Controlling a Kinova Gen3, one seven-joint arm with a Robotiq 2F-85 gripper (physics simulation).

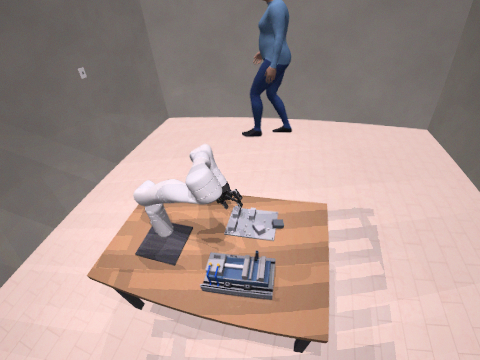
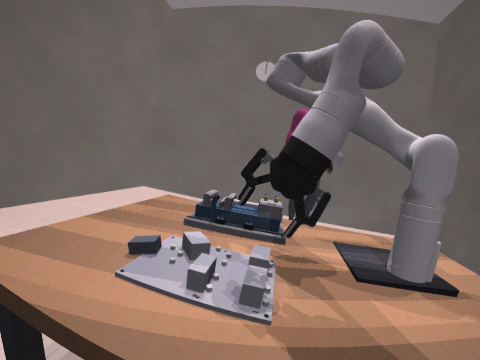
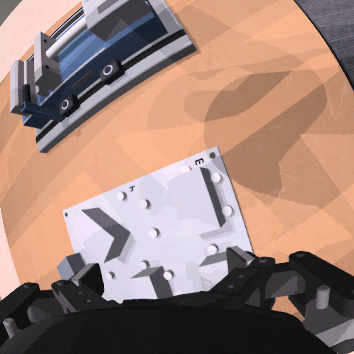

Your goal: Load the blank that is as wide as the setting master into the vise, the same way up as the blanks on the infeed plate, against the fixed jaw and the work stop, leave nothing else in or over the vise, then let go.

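Places are measured from the arm's base along level axes (x ahead, y left, z up), in millimetres.
Where they show: gripper, fingertip midpoint: (image 1: 234, 207) (image 2: 261, 220) (image 3: 163, 270); arm's base at its link origin: (image 1: 165, 230) (image 2: 406, 273).
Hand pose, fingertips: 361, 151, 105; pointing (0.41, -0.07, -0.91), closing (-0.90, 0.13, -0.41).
Each offset is from my fingertips to the centre of the thing, as dx, dy, dz.
The infeed plate @(+83, +13, -114) (image 1: 245, 233) (image 2: 150, 270) (image 3: 137, 215) bears several grey blanks. One blank @(+129, -28, -92) (image 1: 259, 229) (image 2: 196, 244) (image 3: 120, 239) sits turned near the dark block; another blank @(+74, +58, -92) (image 1: 252, 214) (image 2: 201, 272) (image 3: 159, 283) stands near the middle, and two are along the side nearer the arm base. The dark grey block @(+218, +23, -99) (image 1: 278, 223) (image 2: 145, 244) (image 3: 71, 267) lies beside the plate; whether it is the setting master I cannot tell. No blank shows clearly between the jaws of the vise @(+105, -293, -69) (image 1: 239, 275) (image 2: 240, 216) (image 3: 75, 70). My gripper (image 1: 233, 205) (image 2: 266, 218) (image 3: 163, 270) is open, empty and raised above the plate.
The arm's dark base mat (image 1: 165, 247) (image 2: 360, 270) lies at the table's other end. The vise has two upright jaws, with a dark post beside them, and blue hoses at its drive end. A person (image 1: 275, 45) stands beyond the table.
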